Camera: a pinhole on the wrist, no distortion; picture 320 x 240 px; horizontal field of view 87.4 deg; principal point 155.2 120.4 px. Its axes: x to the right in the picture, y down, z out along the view. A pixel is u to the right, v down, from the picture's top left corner.
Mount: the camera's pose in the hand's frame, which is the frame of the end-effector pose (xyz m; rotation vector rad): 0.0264 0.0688 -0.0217 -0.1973 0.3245 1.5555
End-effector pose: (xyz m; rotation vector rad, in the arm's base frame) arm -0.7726 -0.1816 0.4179 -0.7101 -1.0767 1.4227
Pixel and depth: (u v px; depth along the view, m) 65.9 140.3 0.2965
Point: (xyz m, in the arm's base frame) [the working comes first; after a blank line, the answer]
In the camera's frame: -0.1581 0.0352 0.2965

-1.0612 -0.2292 0.5288
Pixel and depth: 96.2 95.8 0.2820
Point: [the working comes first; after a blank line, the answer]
In the camera's frame: -0.0994 -0.0414 0.2820

-1.0591 -0.1446 0.4801
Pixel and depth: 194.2 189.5 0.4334
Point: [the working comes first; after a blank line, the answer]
In the camera's frame: 0.1010 0.1789 0.4334

-1.2114 -0.3505 0.2656
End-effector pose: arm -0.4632 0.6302 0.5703 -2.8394 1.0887 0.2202
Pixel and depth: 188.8 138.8 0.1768
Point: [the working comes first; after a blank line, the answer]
In the camera's frame: 0.0355 0.0194 0.1768

-0.5692 0.5165 0.4285
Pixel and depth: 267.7 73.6 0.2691
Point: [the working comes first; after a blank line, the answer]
In the camera's frame: 0.1808 -0.0752 0.2691

-0.6108 0.3323 0.3745
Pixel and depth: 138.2 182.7 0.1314
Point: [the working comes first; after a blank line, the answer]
In the camera's frame: -0.0133 0.0489 0.1314

-0.5498 0.5793 0.4601
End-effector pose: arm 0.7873 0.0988 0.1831 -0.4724 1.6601 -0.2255
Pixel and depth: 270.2 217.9 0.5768
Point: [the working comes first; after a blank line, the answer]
In the camera's frame: 0.3962 0.3359 0.5768

1.1098 0.8341 0.1001
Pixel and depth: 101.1 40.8 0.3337
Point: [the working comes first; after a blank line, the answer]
In the camera's frame: -0.1078 -0.1586 0.3337

1.0660 0.1121 -0.0855
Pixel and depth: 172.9 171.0 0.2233
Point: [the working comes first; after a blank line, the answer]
In the camera's frame: 0.0236 0.0675 0.2233

0.9433 0.2792 0.1085
